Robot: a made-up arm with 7 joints.
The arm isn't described. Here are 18 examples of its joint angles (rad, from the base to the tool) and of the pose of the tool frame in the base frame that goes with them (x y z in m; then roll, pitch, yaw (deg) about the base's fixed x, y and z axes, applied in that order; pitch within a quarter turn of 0, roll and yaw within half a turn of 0).
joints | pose
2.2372 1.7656 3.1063 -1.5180 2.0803 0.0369 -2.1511 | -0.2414 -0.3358 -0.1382 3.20 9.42 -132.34
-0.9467 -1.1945 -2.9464 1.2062 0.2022 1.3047 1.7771 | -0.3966 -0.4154 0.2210 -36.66 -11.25 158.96
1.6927 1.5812 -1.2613 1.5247 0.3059 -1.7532 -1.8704 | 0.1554 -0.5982 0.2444 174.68 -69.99 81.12
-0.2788 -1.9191 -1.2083 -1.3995 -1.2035 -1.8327 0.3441 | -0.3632 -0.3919 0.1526 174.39 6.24 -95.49
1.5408 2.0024 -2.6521 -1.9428 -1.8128 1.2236 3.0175 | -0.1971 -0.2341 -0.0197 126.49 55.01 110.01
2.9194 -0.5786 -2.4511 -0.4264 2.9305 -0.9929 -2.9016 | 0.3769 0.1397 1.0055 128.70 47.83 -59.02
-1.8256 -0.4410 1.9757 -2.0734 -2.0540 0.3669 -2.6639 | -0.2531 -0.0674 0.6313 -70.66 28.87 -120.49
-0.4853 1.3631 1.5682 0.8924 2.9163 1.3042 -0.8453 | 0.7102 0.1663 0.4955 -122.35 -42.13 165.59
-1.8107 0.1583 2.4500 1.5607 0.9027 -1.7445 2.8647 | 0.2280 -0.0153 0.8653 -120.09 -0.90 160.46
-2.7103 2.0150 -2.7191 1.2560 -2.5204 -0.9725 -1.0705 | -0.6014 0.0831 0.3371 134.69 25.66 -165.56
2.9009 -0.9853 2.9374 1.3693 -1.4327 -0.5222 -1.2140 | 0.6276 0.1764 0.3274 -39.26 -35.25 44.62
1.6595 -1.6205 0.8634 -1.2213 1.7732 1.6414 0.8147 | 0.1570 0.5219 0.0402 -34.74 -26.91 -106.72
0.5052 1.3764 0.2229 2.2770 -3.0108 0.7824 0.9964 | 0.2731 -0.2460 0.0872 -16.96 -0.36 33.44
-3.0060 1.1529 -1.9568 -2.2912 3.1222 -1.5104 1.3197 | -0.3417 0.3049 0.3578 94.93 -43.36 37.50
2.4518 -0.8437 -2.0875 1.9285 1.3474 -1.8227 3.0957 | 0.4281 0.1512 0.4473 -58.49 -45.95 146.17
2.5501 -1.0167 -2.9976 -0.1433 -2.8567 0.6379 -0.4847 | 0.5101 0.3771 0.8235 -167.21 -17.98 -137.64
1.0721 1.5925 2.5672 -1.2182 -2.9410 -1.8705 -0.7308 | 0.4111 -0.5026 0.1523 -126.77 9.46 9.67
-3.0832 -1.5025 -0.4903 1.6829 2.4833 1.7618 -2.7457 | 0.4979 -0.0753 0.6068 -155.99 -74.33 -171.57
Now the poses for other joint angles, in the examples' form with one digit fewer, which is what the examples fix.
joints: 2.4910 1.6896 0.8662 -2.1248 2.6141 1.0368 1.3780
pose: -0.136 -0.266 0.473 148.8 57.4 17.9
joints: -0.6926 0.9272 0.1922 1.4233 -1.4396 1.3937 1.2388
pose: 0.439 0.379 0.380 -66.3 26.0 -138.3
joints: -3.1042 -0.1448 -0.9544 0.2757 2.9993 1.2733 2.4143
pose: 0.096 0.029 1.091 126.6 -36.3 -56.3
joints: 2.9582 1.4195 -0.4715 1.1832 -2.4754 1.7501 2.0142
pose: -0.622 -0.237 0.248 -142.4 12.4 -63.3
